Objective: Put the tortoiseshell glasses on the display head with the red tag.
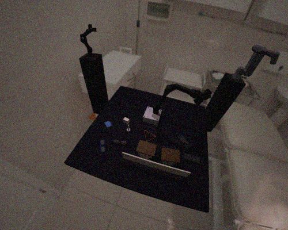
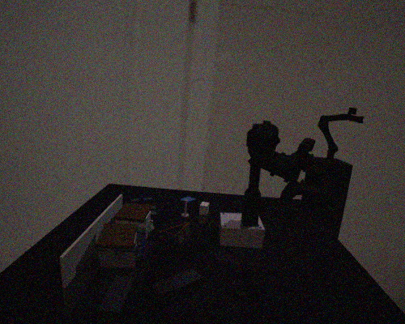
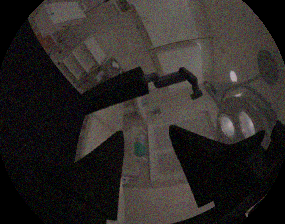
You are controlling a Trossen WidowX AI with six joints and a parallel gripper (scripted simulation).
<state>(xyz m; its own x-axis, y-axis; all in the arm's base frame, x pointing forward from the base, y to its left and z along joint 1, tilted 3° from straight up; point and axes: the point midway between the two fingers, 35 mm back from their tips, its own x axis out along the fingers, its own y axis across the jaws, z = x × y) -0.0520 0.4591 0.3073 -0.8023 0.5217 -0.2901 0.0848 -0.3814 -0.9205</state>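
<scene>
Now: gripper tip 25 cm short of the small white object, 77 cm to the left of it and 37 cm above it. Also, from my gripper tip: white board: 69 cm ahead, 37 cm to the right, 34 cm below; then blue block: 33 cm ahead, 96 cm to the right, 39 cm below.
</scene>
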